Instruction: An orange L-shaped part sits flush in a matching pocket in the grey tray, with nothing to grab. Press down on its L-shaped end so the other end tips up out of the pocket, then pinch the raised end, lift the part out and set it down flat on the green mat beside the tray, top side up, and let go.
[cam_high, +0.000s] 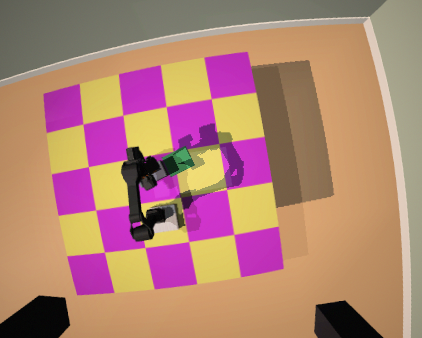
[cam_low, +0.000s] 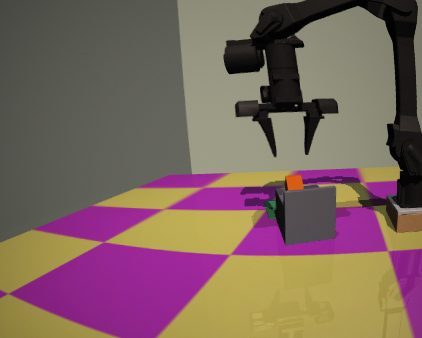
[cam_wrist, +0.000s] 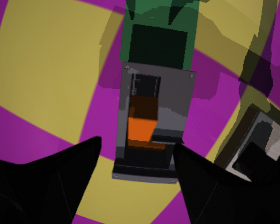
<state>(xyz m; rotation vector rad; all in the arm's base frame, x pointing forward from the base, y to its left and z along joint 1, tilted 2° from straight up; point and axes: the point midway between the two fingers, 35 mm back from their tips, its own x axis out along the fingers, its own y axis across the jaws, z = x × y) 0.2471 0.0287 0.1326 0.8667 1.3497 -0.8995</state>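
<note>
Now: the orange L-shaped part 90 mm below my gripper tip, 30 mm behind it and 20 mm to the left of it. From my gripper tip the other things lie so: green mat (150 mm below, 140 mm to the right, 40 mm ahead); grey tray (150 mm below, 20 mm behind).
</note>
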